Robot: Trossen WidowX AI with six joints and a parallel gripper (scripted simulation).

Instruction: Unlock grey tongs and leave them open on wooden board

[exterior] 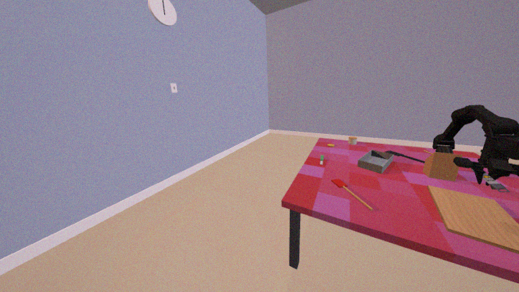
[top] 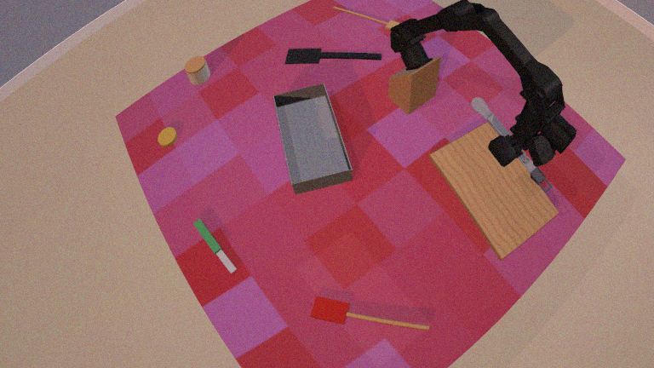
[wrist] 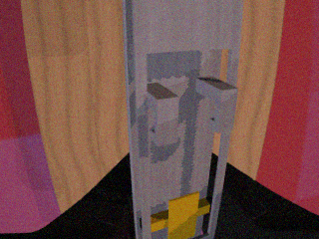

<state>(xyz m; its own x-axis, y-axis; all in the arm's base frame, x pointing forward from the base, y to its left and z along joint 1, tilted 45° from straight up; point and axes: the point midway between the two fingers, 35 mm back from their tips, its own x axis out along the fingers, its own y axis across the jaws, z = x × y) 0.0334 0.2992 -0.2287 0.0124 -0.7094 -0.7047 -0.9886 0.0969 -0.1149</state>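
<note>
The wooden board lies 15 cm below my gripper tip. Round my gripper tip: yellow lock piece (1 cm to the left, 4 cm above); red spatula (51 cm ahead, 3 cm to the left, 15 cm below); grey roasting tin (31 cm ahead, 44 cm to the right, 13 cm below).
</note>
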